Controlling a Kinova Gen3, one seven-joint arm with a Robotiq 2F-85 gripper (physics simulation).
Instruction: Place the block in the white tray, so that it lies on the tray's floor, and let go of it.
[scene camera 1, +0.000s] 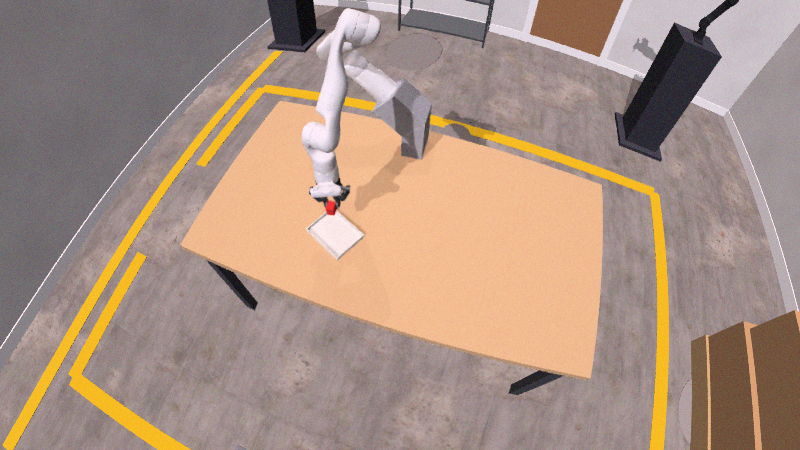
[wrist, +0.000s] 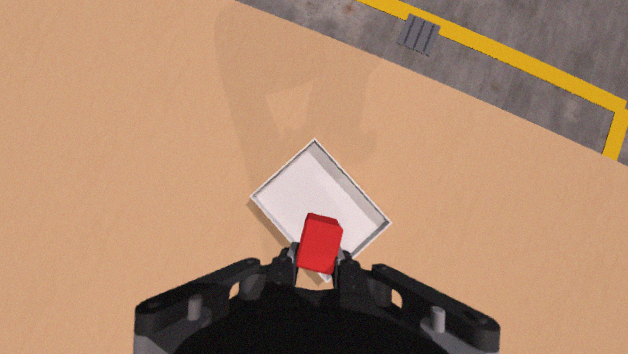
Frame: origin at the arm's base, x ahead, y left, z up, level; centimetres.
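Seen in the pictures: gripper, fingertip midpoint: (scene camera 1: 332, 206) (wrist: 315, 254); arm's base, origin of the base link: (scene camera 1: 387, 93).
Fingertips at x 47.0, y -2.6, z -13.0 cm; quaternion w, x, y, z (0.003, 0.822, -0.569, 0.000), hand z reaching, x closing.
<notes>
Pixels of each thing's top centre, then the offset from my fingertips to it. Level surfaces: height alone.
- red block, middle of its top: (wrist: 319, 248) (scene camera 1: 330, 204) dx +1.7, dy +0.4, dz +3.6 cm
- white tray, middle of its top: (wrist: 320, 209) (scene camera 1: 334, 231) dx +2.4, dy +0.1, dz -11.8 cm
- wooden table, its level: dz -13.8 cm
A red block (scene camera 1: 331, 208) (wrist: 320, 245) is held between the fingertips of my gripper (scene camera 1: 330, 204) (wrist: 315, 254), which is shut on it. The white tray (scene camera 1: 337, 237) (wrist: 295, 182) lies flat on the table. In the wrist view the block covers part of the tray's near corner, and the block appears above the tray, not on its floor. In the scene view the block shows at the tray's back edge, on the side toward the robot's base. The exact height of the block over the tray is hard to tell.
The wooden table (scene camera 1: 475, 240) (wrist: 125, 150) carries the tray and the robot's grey base (scene camera 1: 412, 120). The table's front edge lies beyond the tray in the wrist view. Dark pillars (scene camera 1: 665, 95) and a shelf unit stand on the floor away from the table.
</notes>
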